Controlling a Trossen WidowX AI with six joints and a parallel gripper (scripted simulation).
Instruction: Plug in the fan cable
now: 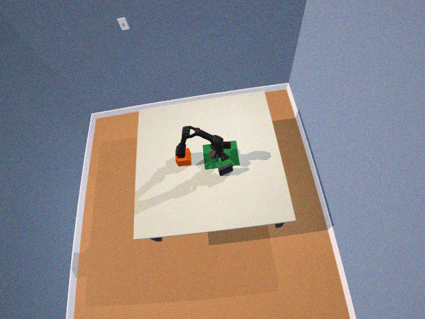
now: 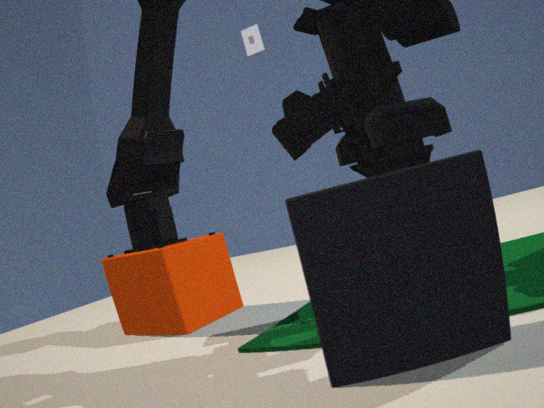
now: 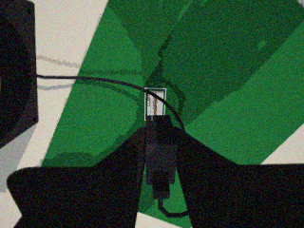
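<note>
Right now the four-pin fan header is 60 mm below my gripper tip. Also, from my gripper tip: black fan plug (10 mm ahead, 10 mm above); then green board (40 mm to the left, 80 mm below); then black fan (50 mm ahead, 110 mm to the right).
</note>
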